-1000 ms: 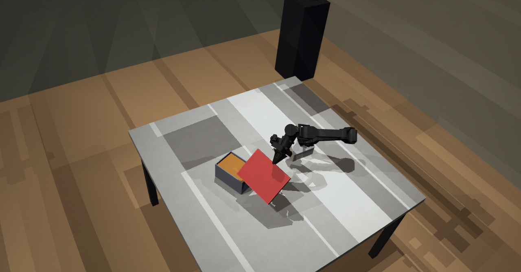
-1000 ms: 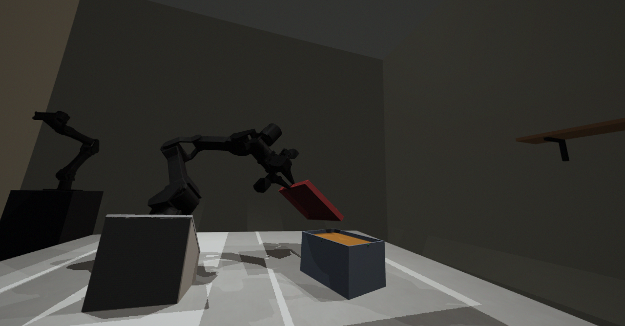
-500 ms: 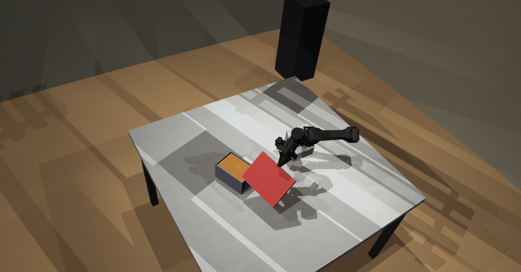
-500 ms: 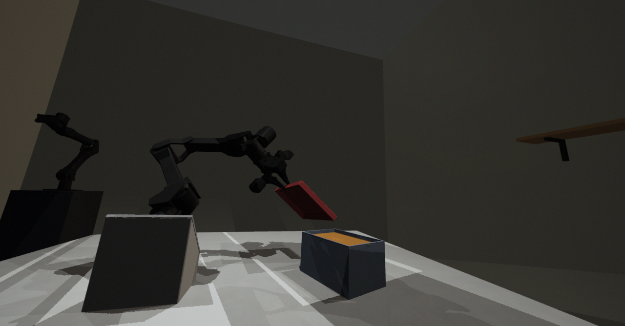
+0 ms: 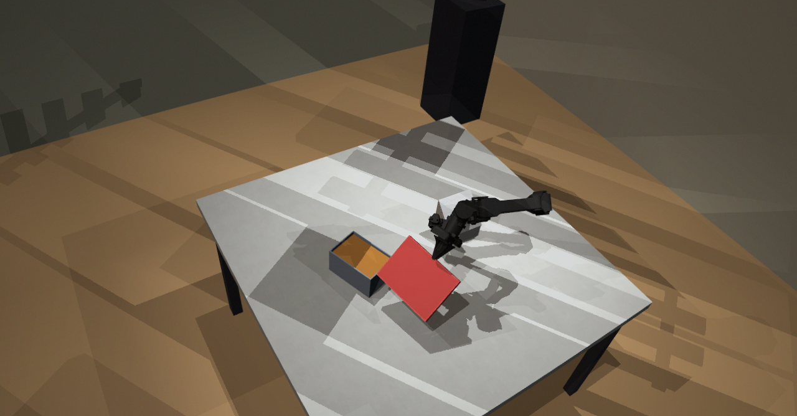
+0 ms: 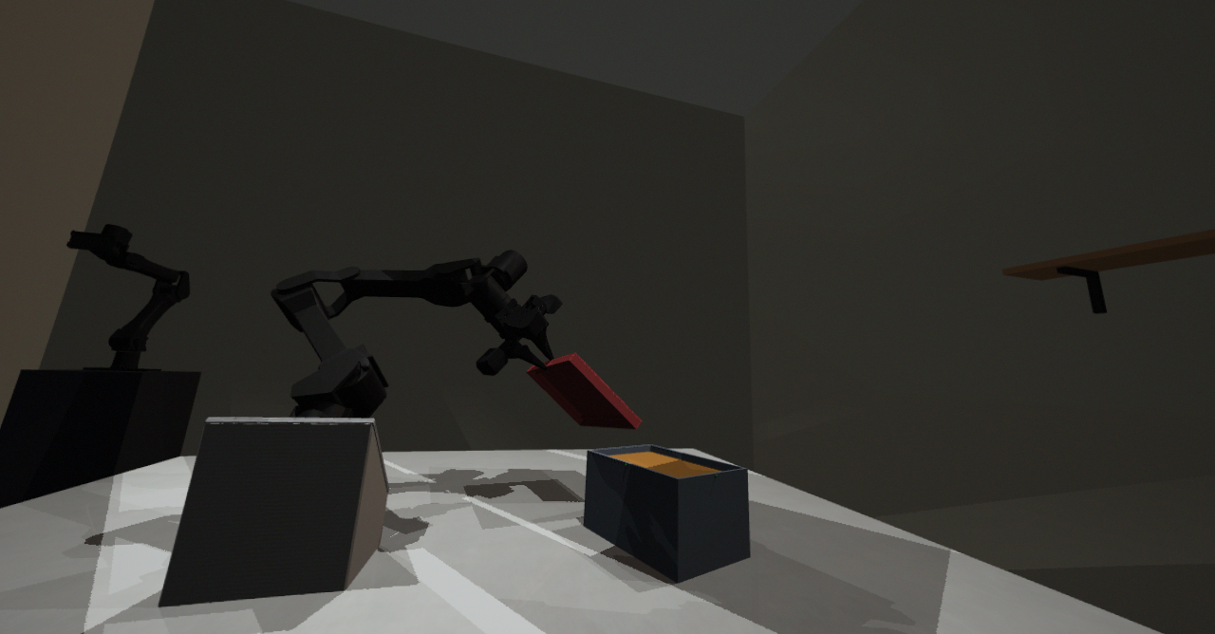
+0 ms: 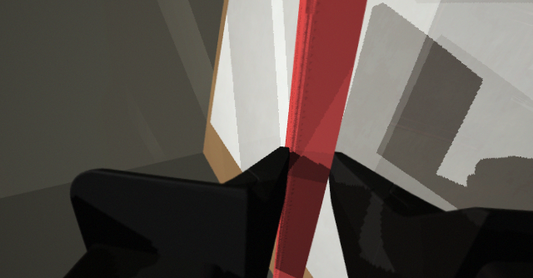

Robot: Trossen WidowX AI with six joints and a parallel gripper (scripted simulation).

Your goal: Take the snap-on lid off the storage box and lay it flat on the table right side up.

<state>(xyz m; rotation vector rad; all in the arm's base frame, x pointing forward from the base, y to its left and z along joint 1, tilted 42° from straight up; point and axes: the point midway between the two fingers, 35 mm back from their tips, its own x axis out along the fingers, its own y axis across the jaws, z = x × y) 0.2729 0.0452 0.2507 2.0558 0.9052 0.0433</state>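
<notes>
The red lid is 6 cm ahead of my gripper tip, 1 cm to the left of it and 5 cm below it. The rest, counted from my gripper tip: storage box: 14 cm ahead, 22 cm to the right, 18 cm below.
</notes>
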